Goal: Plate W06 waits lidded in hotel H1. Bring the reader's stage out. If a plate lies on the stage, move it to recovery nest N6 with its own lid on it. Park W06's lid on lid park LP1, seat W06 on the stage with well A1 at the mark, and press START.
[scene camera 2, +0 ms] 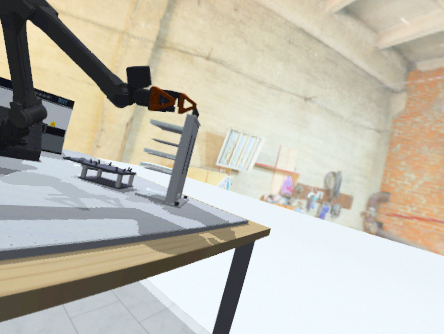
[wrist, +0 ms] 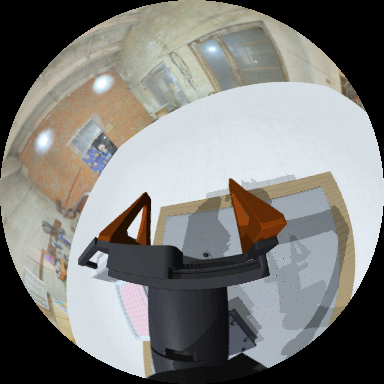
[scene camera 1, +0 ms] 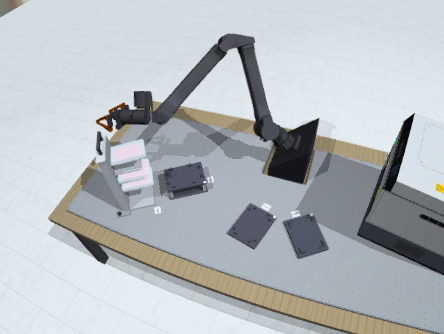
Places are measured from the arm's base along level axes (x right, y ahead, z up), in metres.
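Where they show: gripper, fingertip midpoint: (scene camera 2: pixel 186 104) (wrist: pixel 186 188) (scene camera 1: pixel 102 116); arm's base at its link origin: (scene camera 2: pixel 15 132) (scene camera 1: pixel 288 146).
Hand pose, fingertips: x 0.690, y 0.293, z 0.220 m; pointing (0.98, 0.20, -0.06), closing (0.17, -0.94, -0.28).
Observation:
Each offset is from my fingertips to the top centre of the thing. "pt": to the spot under its first point.
My gripper (scene camera 1: pixel 104 116) (scene camera 2: pixel 178 101) (wrist: pixel 186 188) is open and empty, its orange fingers high beside the top of the plate tower. The grey tower (scene camera 1: pixel 114 185) (scene camera 2: pixel 184 160) stands upright with a handle on top and several shelves. Pink-and-white plates sit on it, among them a top plate @[dx -0.181, dy +0.094, dz -0.039 m] (scene camera 1: pixel 128 151) (wrist: pixel 134 307) and a lower plate @[dx -0.173, dy +0.095, dz -0.201 m] (scene camera 1: pixel 137 182). I cannot tell which is W06 or read the labels. The reader @[dx -1.278, dy -0.178, dz +0.037 m] (scene camera 1: pixel 407 205) (scene camera 2: pixel 60 114) is partly in view; its stage does not show.
A raised dark nest @[dx -0.325, dy -0.018, dz -0.240 m] (scene camera 1: pixel 185 176) (scene camera 2: pixel 102 166) (wrist: pixel 241 334) stands beside the tower. Two low dark nests @[pt dx -0.655, dy +0.076, dz -0.306 m] (scene camera 1: pixel 251 225) @[pt dx -0.865, dy +0.047, dz -0.304 m] (scene camera 1: pixel 306 235) lie mid-table, with white tags near them. The arm's dark base (scene camera 1: pixel 295 155) stands at the table's back edge. A wooden rim @[pt dx -0.557, dy +0.332, dz -0.328 m] (scene camera 1: pixel 200 277) borders the table.

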